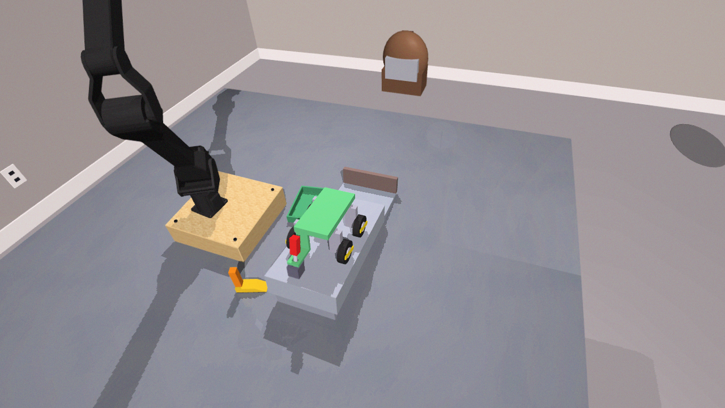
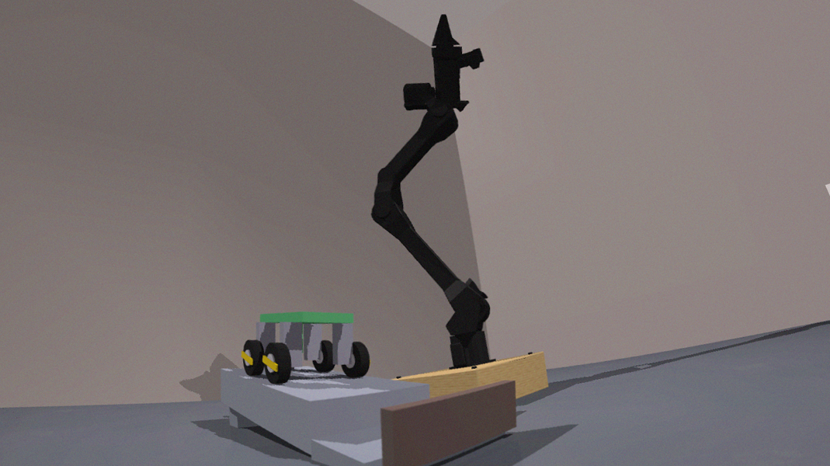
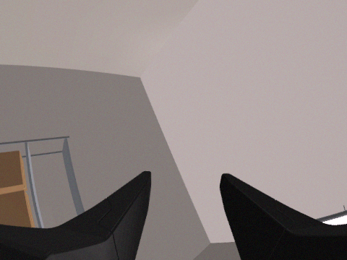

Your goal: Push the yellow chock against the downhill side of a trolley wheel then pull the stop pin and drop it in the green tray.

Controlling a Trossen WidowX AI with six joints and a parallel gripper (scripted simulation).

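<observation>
My gripper tip is 14 cm short of the yellow chock, 26 cm to the left of it and 76 cm above it. From my gripper tip the other things lie so: grey ramp 27 cm ahead, 11 cm to the right, 74 cm below; then trolley 27 cm ahead, 12 cm to the right, 67 cm below; then red-headed stop pin 26 cm ahead, 22 cm to the right, 65 cm below.
</observation>
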